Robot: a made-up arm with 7 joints. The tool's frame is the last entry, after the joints. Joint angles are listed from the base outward.
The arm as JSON. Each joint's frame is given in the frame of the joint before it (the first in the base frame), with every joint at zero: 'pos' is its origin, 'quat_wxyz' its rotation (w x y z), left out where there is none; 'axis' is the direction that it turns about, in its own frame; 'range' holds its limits. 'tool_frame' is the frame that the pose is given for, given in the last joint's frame.
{
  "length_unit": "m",
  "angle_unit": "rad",
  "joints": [
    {
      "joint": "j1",
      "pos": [
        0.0,
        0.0,
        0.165
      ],
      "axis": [
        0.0,
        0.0,
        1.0
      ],
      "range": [
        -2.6,
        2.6
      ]
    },
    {
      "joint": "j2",
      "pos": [
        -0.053,
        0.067,
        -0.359
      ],
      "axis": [
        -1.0,
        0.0,
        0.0
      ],
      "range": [
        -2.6,
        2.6
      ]
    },
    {
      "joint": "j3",
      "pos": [
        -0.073,
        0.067,
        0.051
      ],
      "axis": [
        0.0,
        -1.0,
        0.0
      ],
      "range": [
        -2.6,
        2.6
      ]
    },
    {
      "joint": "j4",
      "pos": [
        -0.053,
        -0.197,
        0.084
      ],
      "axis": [
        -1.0,
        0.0,
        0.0
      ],
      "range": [
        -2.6,
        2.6
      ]
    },
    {
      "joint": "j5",
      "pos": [
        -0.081,
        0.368,
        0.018
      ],
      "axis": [
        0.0,
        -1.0,
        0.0
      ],
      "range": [
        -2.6,
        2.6
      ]
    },
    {
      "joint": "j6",
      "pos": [
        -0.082,
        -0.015,
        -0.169
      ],
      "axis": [
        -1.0,
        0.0,
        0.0
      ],
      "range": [
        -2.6,
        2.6
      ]
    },
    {
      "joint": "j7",
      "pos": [
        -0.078,
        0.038,
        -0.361
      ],
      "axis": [
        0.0,
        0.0,
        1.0
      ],
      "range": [
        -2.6,
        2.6
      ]
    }
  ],
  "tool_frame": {
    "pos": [
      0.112,
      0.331,
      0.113
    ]
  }
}
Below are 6 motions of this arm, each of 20 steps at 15 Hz.
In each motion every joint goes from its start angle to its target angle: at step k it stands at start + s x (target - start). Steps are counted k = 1, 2, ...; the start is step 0. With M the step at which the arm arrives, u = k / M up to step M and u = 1 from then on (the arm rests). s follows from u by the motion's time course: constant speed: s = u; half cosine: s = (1 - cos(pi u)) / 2; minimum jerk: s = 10 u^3 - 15 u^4 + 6 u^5.
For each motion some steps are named. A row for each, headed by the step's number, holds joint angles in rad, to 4 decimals.
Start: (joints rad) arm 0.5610 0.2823 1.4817 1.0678 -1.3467 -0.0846 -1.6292
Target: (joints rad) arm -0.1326 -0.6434 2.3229 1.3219 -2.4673 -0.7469 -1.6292
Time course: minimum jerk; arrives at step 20
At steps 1, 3, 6, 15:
1: 0.5602 0.2812 1.4827 1.0681 -1.3480 -0.0854 -1.6292
3: 0.5425 0.2577 1.5041 1.0746 -1.3765 -0.1022 -1.6292
6: 0.4479 0.1313 1.6189 1.1092 -1.5294 -0.1926 -1.6292
15: -0.0608 -0.5476 2.2358 1.2956 -2.3513 -0.6783 -1.6292

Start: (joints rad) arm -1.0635 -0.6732 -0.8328 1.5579 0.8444 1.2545 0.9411
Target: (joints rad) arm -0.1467 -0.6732 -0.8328 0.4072 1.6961 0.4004 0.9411
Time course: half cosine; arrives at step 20
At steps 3, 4, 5, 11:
3: -1.0135 -0.6732 -0.8328 1.4952 0.8908 1.2080 0.9411
4: -0.9760 -0.6732 -0.8328 1.4480 0.9257 1.1729 0.9411
5: -0.9292 -0.6732 -0.8328 1.3894 0.9691 1.1294 0.9411
11: -0.5334 -0.6732 -0.8328 0.8925 1.3369 0.7606 0.9411

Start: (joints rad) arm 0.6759 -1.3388 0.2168 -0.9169 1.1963 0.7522 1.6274
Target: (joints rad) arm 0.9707 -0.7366 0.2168 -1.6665 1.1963 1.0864 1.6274
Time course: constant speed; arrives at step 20
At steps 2, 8, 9, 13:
2: 0.7054 -1.2786 0.2168 -0.9919 1.1963 0.7856 1.6274
8: 0.7938 -1.0979 0.2168 -1.2167 1.1963 0.8859 1.6274
9: 0.8086 -1.0678 0.2168 -1.2542 1.1963 0.9026 1.6274
13: 0.8675 -0.9474 0.2168 -1.4041 1.1963 0.9694 1.6274

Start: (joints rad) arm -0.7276 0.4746 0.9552 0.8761 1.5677 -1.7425 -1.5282
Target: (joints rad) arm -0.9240 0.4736 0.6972 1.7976 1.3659 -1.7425 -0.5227
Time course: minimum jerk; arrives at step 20
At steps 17, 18, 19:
17: -0.9188 0.4736 0.7041 1.7731 1.3713 -1.7425 -0.5495
18: -0.9223 0.4736 0.6994 1.7897 1.3676 -1.7425 -0.5313
19: -0.9238 0.4736 0.6975 1.7965 1.3661 -1.7425 -0.5239

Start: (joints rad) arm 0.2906 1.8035 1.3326 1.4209 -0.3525 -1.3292 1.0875
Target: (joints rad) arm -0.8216 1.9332 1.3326 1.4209 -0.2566 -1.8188 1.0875
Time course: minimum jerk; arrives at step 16
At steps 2, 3, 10, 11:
2: 0.2727 1.8056 1.3326 1.4209 -0.3510 -1.3371 1.0875
3: 0.2364 1.8098 1.3326 1.4209 -0.3478 -1.3531 1.0875
10: -0.5155 1.8975 1.3326 1.4209 -0.2830 -1.6841 1.0875
11: -0.6214 1.9099 1.3326 1.4209 -0.2739 -1.7307 1.0875

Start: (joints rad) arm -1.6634 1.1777 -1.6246 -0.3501 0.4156 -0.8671 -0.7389
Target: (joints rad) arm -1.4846 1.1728 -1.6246 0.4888 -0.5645 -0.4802 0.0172
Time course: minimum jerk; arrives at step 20
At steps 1, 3, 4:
1: -1.6632 1.1777 -1.6246 -0.3491 0.4145 -0.8667 -0.7380
3: -1.6586 1.1776 -1.6246 -0.3278 0.3895 -0.8568 -0.7188
4: -1.6530 1.1774 -1.6246 -0.3015 0.3588 -0.8447 -0.6951

